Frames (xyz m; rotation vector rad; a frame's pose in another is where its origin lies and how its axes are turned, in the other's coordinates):
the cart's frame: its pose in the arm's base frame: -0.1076 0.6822 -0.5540 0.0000 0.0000 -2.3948
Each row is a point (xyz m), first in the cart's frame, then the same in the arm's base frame.
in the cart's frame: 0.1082 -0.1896 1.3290
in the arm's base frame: -0.3158 0.7478 0.7750
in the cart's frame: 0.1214 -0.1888 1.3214
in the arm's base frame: -0.3249 0.7383 0.7674
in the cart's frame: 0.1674 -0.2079 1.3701
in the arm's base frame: -0.3717 0.7211 0.8161
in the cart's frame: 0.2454 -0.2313 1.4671
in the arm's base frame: -0.4448 0.6852 0.9131
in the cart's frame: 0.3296 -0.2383 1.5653
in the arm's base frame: -0.5114 0.6332 1.0113
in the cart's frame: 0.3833 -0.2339 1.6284
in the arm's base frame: -0.5478 0.5935 1.0744
